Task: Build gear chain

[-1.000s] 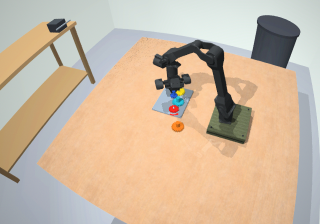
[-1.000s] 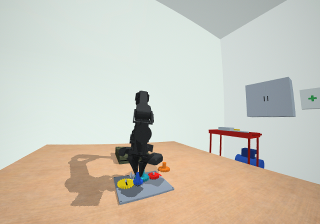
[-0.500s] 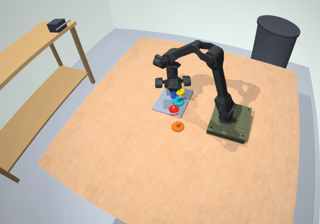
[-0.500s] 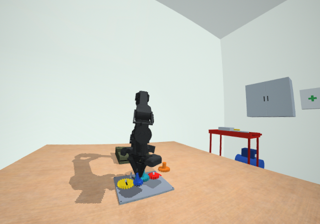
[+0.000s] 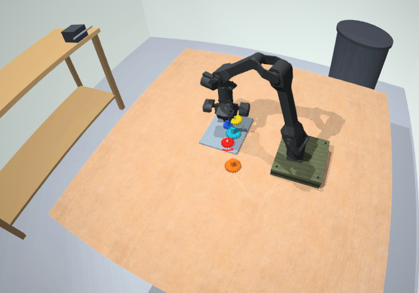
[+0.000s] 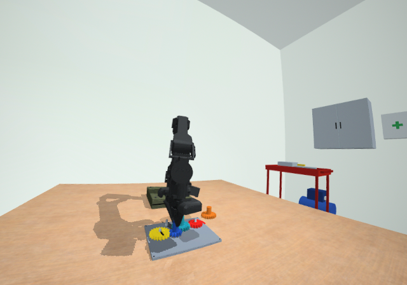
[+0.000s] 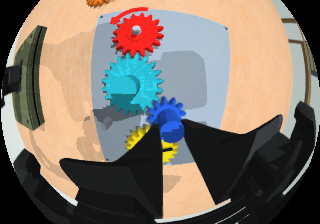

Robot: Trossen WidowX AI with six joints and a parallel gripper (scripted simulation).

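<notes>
Now: gripper tip 10 mm above the blue gear. Round my gripper tip: cyan gear: 40 mm behind, 30 mm to the left, 20 mm below; yellow gear: 20 mm behind, 50 mm to the right, 20 mm below; red gear: 30 mm behind, 90 mm to the left, 20 mm below.
</notes>
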